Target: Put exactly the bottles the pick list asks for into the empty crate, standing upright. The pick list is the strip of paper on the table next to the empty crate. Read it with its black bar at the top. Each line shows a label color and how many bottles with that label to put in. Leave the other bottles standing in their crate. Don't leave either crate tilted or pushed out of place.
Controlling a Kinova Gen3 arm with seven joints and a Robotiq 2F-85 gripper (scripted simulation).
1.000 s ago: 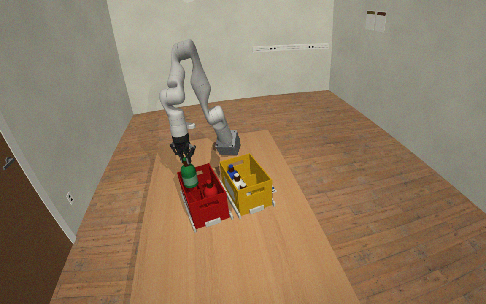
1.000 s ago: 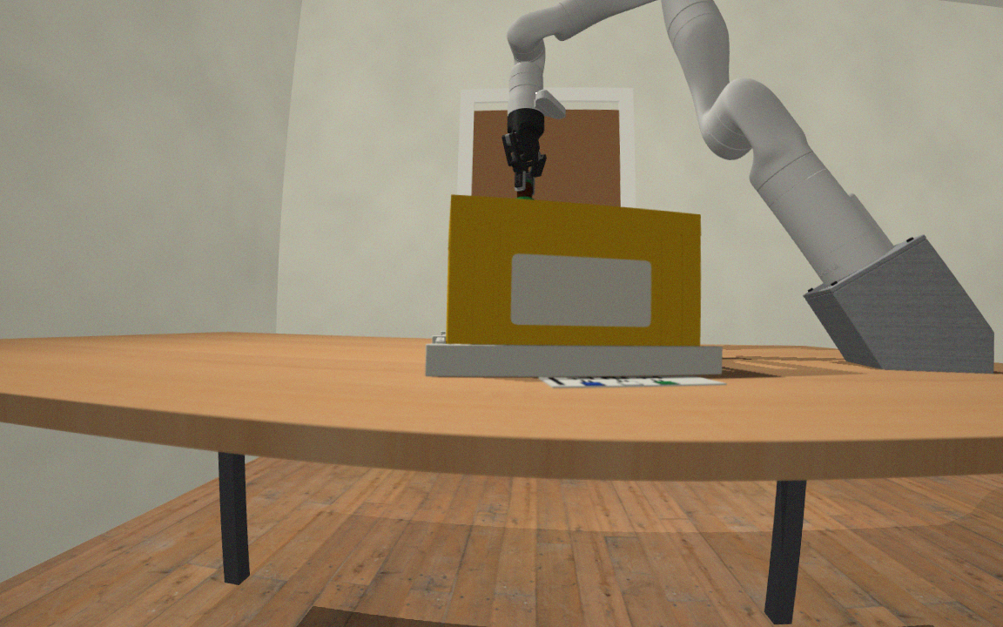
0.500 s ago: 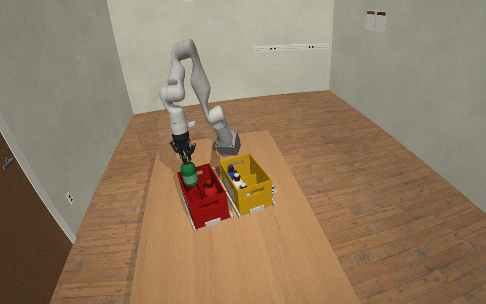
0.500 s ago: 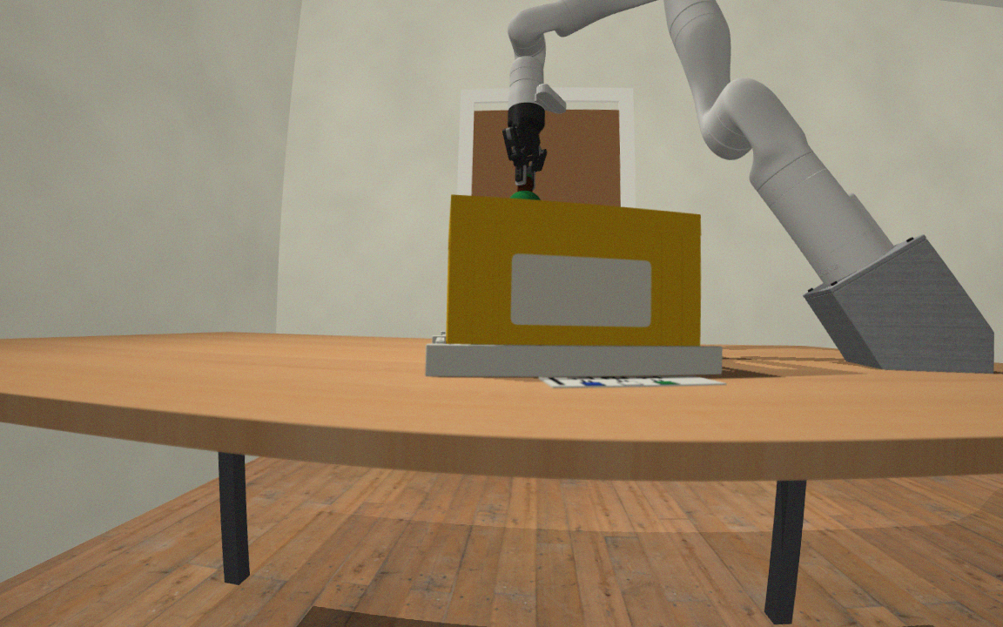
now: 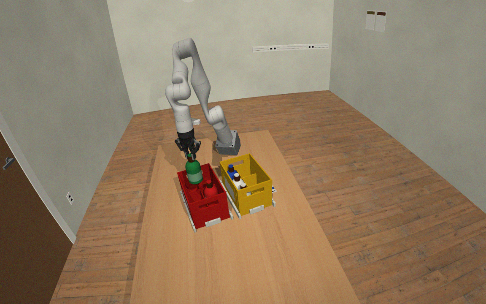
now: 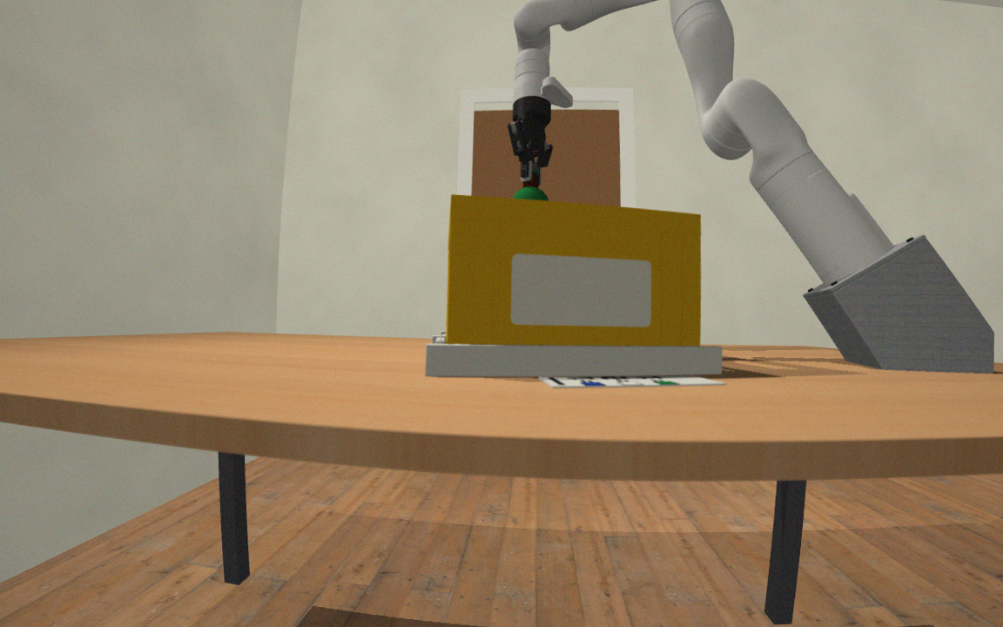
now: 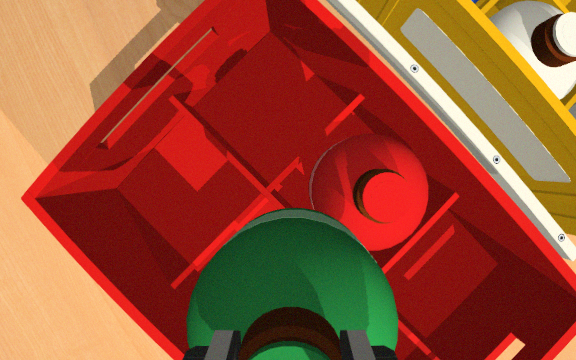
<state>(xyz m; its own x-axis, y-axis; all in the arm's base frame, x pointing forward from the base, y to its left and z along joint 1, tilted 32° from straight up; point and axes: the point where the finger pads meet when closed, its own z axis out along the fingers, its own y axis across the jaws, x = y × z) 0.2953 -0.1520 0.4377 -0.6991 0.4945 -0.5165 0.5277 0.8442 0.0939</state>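
The green bottle is 7 cm below my hand. Also, from my hand: red bottle: 25 cm below, 6 cm to the left; red crate: 25 cm below, 2 cm to the left; blue bottle: 25 cm below, 20 cm to the left, 9 cm behind.
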